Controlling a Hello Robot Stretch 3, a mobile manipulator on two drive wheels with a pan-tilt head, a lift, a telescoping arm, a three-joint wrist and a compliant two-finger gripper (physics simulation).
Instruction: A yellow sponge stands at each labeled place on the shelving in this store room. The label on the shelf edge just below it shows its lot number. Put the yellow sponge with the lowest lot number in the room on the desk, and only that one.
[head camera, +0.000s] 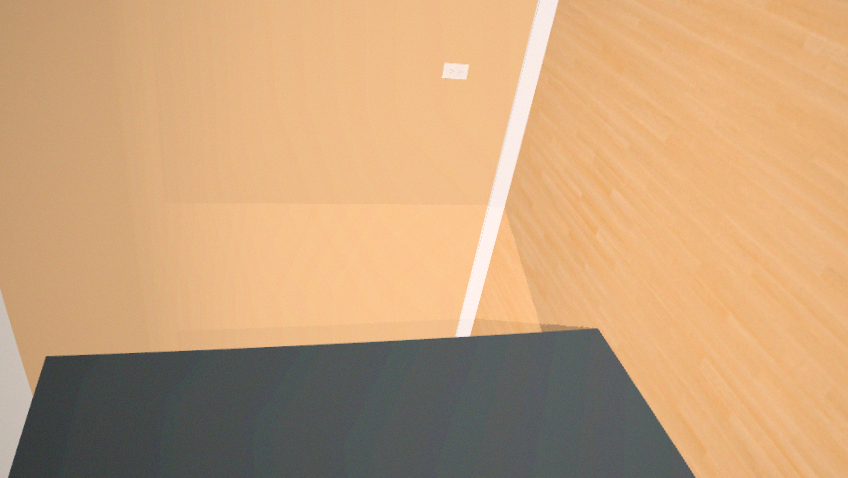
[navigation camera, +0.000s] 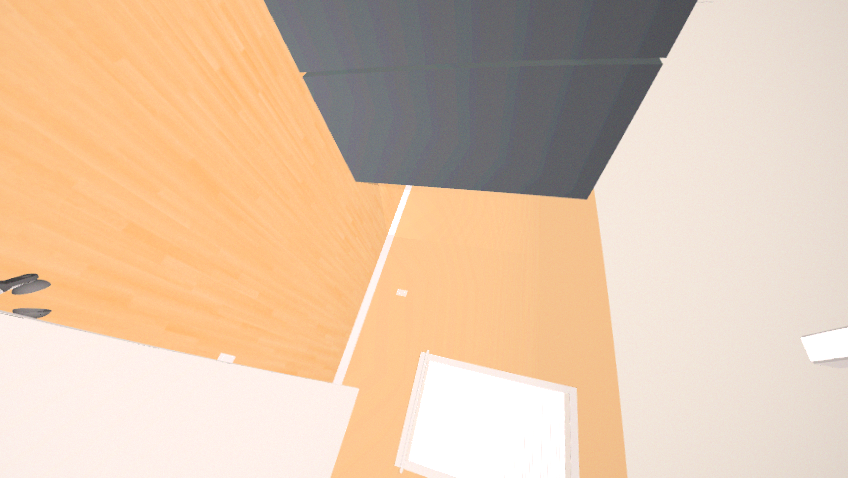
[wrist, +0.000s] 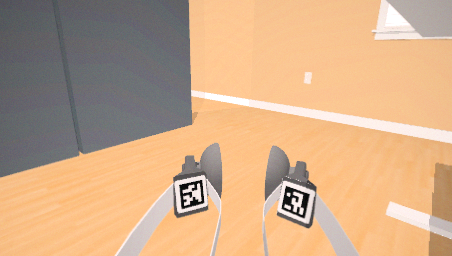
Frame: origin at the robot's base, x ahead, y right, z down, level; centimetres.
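Where they show: gripper, between the fingertips: (navigation camera: 49, 296).
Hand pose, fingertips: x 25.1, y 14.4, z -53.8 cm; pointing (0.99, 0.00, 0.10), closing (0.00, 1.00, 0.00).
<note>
After its pixels a point has its place.
My gripper (wrist: 244, 163) {x 25.1, y 14.4, z -53.8 cm} (navigation camera: 41, 299) {x 25.1, y 14.4, z -53.8 cm} is open, with wood floor showing between its fingers in the wrist view. It shows small at the left edge of the navigation view. A white desk top (navigation camera: 148, 403) {x 29.8, y 31.1, z -72.0 cm} fills the lower left of the navigation view, close to the fingers there. A grey underside (wrist: 432, 12) and a white foot bar (wrist: 415, 217) show at the right of the wrist view. Tall dark grey panels (head camera: 356, 409) {x 188.3, y -51.2, z -98.3 cm} (navigation camera: 475, 130) {x 166.9, y -66.0, z -107.9 cm} (wrist: 130, 75) stand side by side; whether they belong to the shelving I cannot tell. No yellow sponge or lot label shows in these views.
The orange wall (head camera: 332, 142) {x 281.9, y 43.9, z -91.4 cm} (navigation camera: 504, 285) {x 276.6, y 51.4, z -145.7 cm} (wrist: 270, 55) bears a white outlet (head camera: 455, 71) {x 260.4, y 74.0, z -40.1 cm} (navigation camera: 402, 292) {x 260.3, y 73.7, z -40.8 cm} (wrist: 308, 78) and a window (navigation camera: 486, 415) {x 208.8, y 147.6, z -141.2 cm} (wrist: 396, 19). Wood floor (head camera: 712, 178) {x 149.9, y 17.1, z 0.0 cm} (navigation camera: 148, 178) {x 65.0, y -10.2, z 0.0 cm} (wrist: 150, 155) runs past the panels to the white baseboard (head camera: 504, 172) {x 287.9, y 33.0, z -5.0 cm} (navigation camera: 365, 302) {x 249.0, y 88.9, z -3.6 cm} (wrist: 325, 115).
</note>
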